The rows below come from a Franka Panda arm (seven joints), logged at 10 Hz.
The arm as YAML. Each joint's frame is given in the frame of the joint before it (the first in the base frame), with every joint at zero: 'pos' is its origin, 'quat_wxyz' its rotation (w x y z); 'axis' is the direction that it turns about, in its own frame. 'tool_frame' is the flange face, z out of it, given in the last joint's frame.
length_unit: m
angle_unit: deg
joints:
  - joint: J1
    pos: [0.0, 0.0, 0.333]
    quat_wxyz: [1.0, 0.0, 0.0, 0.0]
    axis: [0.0, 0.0, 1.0]
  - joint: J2
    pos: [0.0, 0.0, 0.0]
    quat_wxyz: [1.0, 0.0, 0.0, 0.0]
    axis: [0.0, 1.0, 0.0]
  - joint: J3
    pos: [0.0, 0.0, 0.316]
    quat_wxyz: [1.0, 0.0, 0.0, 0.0]
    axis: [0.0, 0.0, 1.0]
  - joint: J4
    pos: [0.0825, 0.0, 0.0]
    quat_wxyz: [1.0, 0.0, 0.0, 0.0]
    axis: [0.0, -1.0, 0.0]
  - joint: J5
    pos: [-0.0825, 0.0, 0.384]
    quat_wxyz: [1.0, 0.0, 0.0, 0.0]
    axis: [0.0, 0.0, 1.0]
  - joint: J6
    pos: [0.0, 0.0, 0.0]
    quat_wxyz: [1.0, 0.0, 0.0, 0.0]
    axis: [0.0, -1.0, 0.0]
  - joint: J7
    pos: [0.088, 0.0, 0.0]
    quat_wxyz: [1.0, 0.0, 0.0, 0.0]
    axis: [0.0, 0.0, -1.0]
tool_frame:
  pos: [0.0, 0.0, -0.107]
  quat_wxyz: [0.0, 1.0, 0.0, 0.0]
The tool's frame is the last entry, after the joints.
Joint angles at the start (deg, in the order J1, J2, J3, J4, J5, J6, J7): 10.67, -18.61, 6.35, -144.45, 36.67, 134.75, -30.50
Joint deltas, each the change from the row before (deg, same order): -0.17, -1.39, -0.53, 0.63, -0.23, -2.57, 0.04; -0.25, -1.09, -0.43, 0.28, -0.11, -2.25, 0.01; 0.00, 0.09, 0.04, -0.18, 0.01, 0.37, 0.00; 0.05, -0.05, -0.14, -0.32, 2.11, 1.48, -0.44; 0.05, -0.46, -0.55, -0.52, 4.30, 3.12, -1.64; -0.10, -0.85, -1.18, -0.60, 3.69, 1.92, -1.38; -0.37, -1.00, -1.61, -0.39, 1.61, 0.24, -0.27
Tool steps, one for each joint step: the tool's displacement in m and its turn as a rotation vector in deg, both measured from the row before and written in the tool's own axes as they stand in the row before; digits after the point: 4 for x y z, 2 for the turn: 0.0007, -0.0034, -0.0120, 0.88, -0.20, -0.35; -0.0015, -0.0017, -0.0082, 0.83, -0.48, -0.06; -0.0005, 0.0009, 0.0013, -0.15, 0.07, 0.09; 0.0008, 0.0020, -0.0010, 0.65, 1.89, 1.15; 0.0024, 0.0054, -0.0068, 1.02, 4.48, 1.78; 0.0003, 0.0089, -0.0102, 1.02, 3.85, 2.26; -0.0002, 0.0108, -0.0125, 0.62, 2.32, 2.28
